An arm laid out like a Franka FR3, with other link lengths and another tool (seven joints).
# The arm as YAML. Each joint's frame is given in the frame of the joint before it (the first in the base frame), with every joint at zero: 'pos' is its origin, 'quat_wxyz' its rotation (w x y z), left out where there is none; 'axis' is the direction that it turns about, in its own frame. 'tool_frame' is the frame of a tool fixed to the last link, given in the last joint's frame.
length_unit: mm
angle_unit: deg
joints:
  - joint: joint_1
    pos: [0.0, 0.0, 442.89]
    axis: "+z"
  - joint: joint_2
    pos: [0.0, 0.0, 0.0]
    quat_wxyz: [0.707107, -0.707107, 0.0, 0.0]
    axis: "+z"
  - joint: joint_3
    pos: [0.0, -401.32, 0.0]
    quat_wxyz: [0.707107, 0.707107, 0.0, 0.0]
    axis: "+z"
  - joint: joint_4
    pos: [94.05, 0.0, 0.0]
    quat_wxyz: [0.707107, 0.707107, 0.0, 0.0]
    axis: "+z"
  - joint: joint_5
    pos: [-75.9, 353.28, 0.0]
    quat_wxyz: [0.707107, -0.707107, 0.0, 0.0]
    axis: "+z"
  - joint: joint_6
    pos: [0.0, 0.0, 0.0]
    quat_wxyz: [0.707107, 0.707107, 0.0, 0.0]
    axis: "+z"
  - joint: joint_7
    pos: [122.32, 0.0, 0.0]
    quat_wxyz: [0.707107, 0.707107, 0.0, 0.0]
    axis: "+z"
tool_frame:
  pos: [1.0, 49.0, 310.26]
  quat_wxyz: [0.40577, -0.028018, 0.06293, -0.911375]
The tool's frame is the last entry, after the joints.
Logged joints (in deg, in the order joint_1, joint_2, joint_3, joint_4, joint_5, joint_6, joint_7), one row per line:
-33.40, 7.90, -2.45, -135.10, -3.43, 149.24, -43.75
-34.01, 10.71, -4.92, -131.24, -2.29, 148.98, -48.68
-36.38, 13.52, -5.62, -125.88, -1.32, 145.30, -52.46
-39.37, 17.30, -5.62, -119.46, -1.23, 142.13, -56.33
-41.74, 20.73, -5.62, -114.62, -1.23, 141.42, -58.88
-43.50, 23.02, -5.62, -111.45, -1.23, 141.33, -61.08
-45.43, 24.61, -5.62, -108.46, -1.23, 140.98, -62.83
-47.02, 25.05, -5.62, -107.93, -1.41, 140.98, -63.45
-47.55, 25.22, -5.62, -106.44, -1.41, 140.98, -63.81
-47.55, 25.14, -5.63, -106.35, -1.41, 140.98, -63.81
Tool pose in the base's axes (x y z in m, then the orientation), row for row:
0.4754, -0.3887, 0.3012, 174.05, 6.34, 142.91
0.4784, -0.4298, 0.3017, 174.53, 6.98, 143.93
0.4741, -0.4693, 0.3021, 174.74, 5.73, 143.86
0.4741, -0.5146, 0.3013, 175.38, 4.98, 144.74
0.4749, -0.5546, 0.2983, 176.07, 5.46, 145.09
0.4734, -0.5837, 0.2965, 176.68, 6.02, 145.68
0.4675, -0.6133, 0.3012, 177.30, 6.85, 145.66
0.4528, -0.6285, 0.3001, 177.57, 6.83, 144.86
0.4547, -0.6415, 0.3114, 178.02, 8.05, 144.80
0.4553, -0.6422, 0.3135, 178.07, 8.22, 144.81
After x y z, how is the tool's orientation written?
As angles about the fixed x, y, z axes (roll, pitch, yaw), in degrees.
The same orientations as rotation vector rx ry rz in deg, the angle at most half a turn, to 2 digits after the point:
54.24, 163.24, 5.45
52.66, 163.34, 4.56
53.24, 164.46, 4.87
52.35, 165.73, 4.39
51.80, 165.68, 3.20
50.87, 165.62, 2.11
50.74, 165.04, 0.84
51.94, 164.76, 0.38
51.73, 163.75, -0.83
51.67, 163.62, -0.97

